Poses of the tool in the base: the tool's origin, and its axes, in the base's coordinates. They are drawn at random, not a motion.
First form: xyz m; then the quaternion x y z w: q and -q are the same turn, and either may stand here.
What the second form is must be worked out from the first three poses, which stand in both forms.
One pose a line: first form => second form
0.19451 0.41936 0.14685 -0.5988 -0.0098 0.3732 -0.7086 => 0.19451 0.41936 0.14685 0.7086 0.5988 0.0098 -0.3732
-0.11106 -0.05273 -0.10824 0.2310 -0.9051 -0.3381 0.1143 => -0.11106 -0.05273 -0.10824 0.1143 0.2310 -0.9051 -0.3381
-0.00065 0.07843 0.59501 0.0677 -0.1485 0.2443 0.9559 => -0.00065 0.07843 0.59501 0.9559 0.0677 -0.1485 0.2443
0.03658 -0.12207 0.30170 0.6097 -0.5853 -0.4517 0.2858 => 0.03658 -0.12207 0.30170 0.2858 0.6097 -0.5853 -0.4517
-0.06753 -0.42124 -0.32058 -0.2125 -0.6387 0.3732 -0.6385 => -0.06753 -0.42124 -0.32058 0.6385 0.2125 0.6387 -0.3732
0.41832 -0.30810 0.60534 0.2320 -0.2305 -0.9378 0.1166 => 0.41832 -0.30810 0.60534 0.1166 0.2320 -0.2305 -0.9378
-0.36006 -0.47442 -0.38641 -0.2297 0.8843 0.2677 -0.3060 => -0.36006 -0.47442 -0.38641 0.3060 0.2297 -0.8843 -0.2677
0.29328 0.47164 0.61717 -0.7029 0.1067 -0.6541 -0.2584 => 0.29328 0.47164 0.61717 0.2584 0.7029 -0.1067 0.6541
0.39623 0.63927 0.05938 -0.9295 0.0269 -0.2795 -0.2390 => 0.39623 0.63927 0.05938 0.2390 0.9295 -0.0269 0.2795
